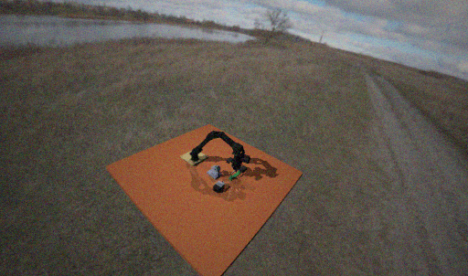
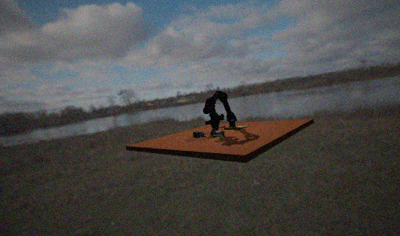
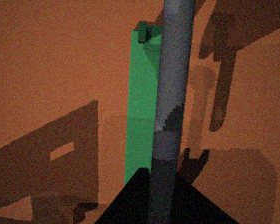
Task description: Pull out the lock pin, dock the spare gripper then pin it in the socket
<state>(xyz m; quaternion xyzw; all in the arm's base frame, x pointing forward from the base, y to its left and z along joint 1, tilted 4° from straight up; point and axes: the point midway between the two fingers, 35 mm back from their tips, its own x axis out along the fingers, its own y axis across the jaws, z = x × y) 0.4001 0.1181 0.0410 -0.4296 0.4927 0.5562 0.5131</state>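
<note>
Now: gripper tip 30 mm above the green cradle. From my gripper tip the other things lie so: spare gripper: 210 mm to the right, 30 mm below; then mount: 130 mm behind, 120 mm to the right.
</note>
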